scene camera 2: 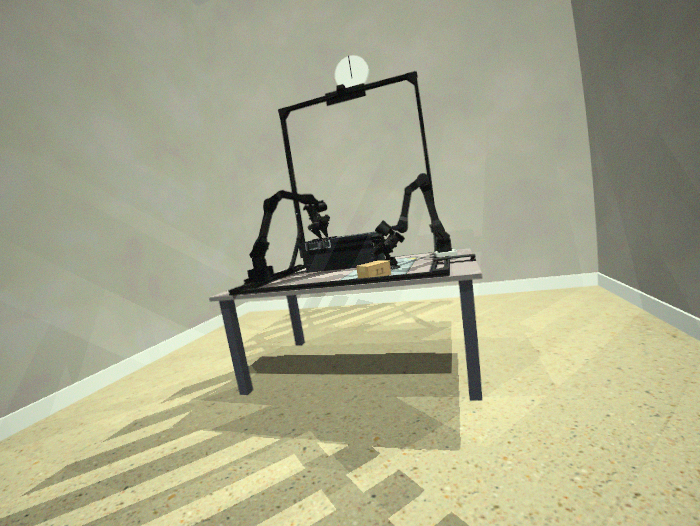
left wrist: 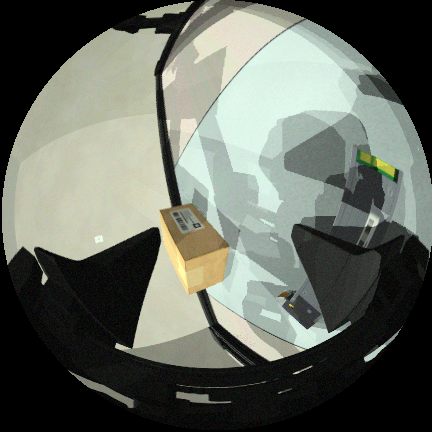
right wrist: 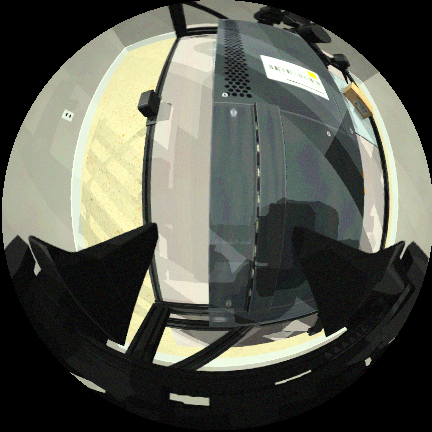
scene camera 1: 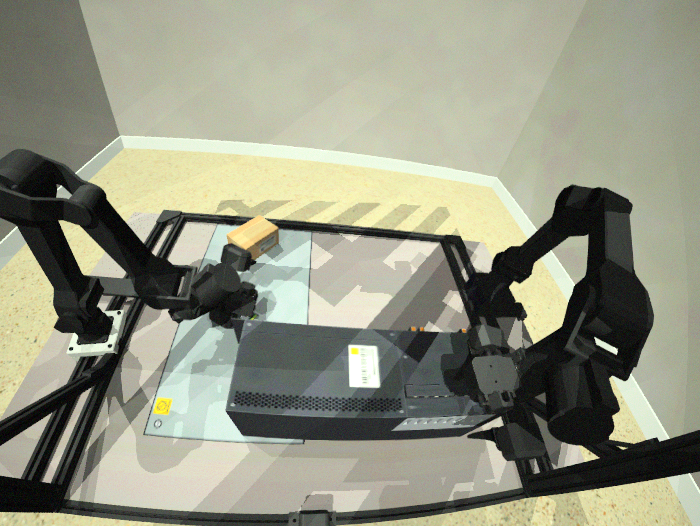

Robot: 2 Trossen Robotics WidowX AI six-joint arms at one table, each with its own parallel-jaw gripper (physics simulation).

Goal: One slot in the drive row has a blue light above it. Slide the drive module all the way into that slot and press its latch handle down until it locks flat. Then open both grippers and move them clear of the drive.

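Seen in the pictures: left gripper, between the fingertips: (left wrist: 228, 232) (scene camera 1: 250, 277); right gripper, between the fingertips: (right wrist: 227, 231) (scene camera 1: 462, 406); left arm's base, origin of its link: (scene camera 2: 445, 251) (scene camera 1: 96, 330); right arm's base, origin of its link: (scene camera 2: 260, 268) (scene camera 1: 494, 286).
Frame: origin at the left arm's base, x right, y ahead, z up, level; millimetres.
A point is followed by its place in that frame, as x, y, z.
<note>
The grey drive module (left wrist: 371, 222) {-34, 316, -27} lies on the pale blue mat (scene camera 1: 192, 384) {124, 210, -37} (left wrist: 240, 90) {-71, 456, -37}, with a yellow-green connector at one end and an orange latch part at the other. My left gripper (scene camera 1: 247, 308) (scene camera 2: 391, 259) (left wrist: 228, 232) {-108, 341, 9} is open and empty above the mat; one finger covers part of the module in the left wrist view. The dark drive chassis (scene camera 1: 299, 361) {177, 418, 137} (scene camera 2: 342, 251) {133, 530, 59} (right wrist: 320, 165) stands beside it, with small orange latches (scene camera 1: 417, 329) {146, 640, 123} along its far edge. My right gripper (scene camera 1: 478, 384) (scene camera 2: 320, 233) {302, 650, 141} (right wrist: 227, 231) {302, 650, 141} is open and empty above the chassis end. The slots and blue light are hidden.
A cardboard box (scene camera 1: 252, 234) {-250, 349, 23} (scene camera 2: 373, 269) {-315, 349, 5} (left wrist: 195, 250) {-201, 339, 4} (right wrist: 358, 100) {-229, 371, 5} stands on the mat's far end, near the left gripper. A black frame (scene camera 1: 367, 227) {-306, 706, -17} runs around the table. A small black block (scene camera 1: 312, 516) {389, 406, 17} (right wrist: 148, 103) {389, 427, 12} sits on the near rail.
</note>
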